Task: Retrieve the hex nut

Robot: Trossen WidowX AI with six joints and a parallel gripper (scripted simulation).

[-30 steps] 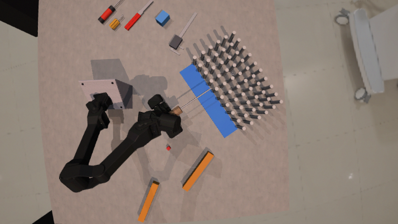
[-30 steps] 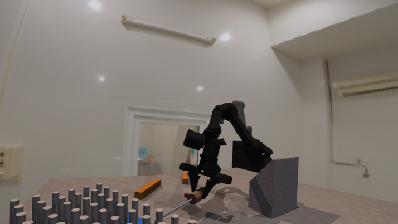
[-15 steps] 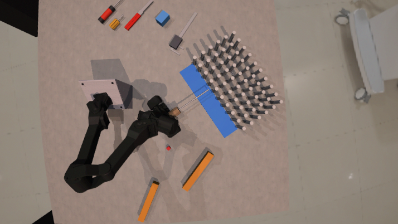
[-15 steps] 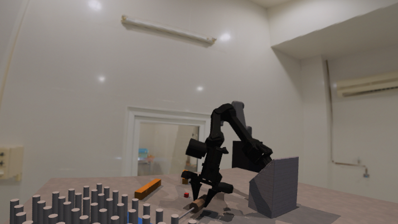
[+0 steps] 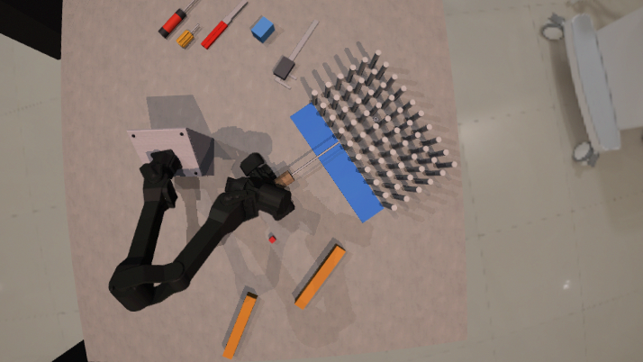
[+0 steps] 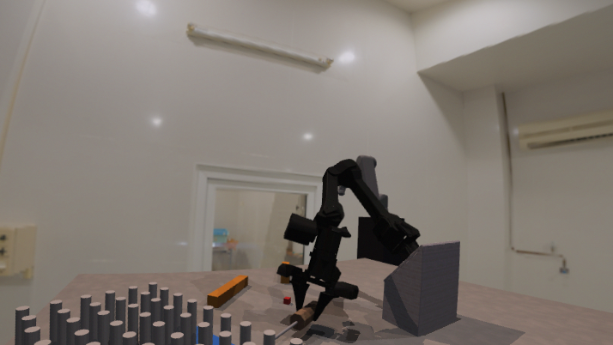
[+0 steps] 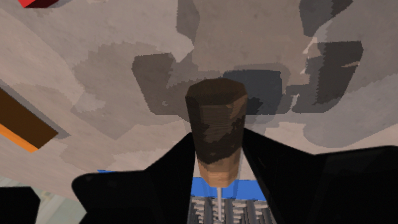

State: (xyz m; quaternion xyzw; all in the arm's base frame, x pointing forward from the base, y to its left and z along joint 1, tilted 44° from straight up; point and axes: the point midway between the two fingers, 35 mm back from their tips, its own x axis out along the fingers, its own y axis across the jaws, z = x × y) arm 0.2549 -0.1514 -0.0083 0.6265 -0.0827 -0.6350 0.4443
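Right now my gripper tip is 18 cm short of the blue taped strip, 4 cm to the right of it and 3 cm above it. Round my gripper tip: hex nut: 31 cm ahead, 16 cm to the left, 3 cm below; then red cube: 5 cm behind, 16 cm to the right, 2 cm below; then hook tool: 9 cm ahead, 5 cm to the left.
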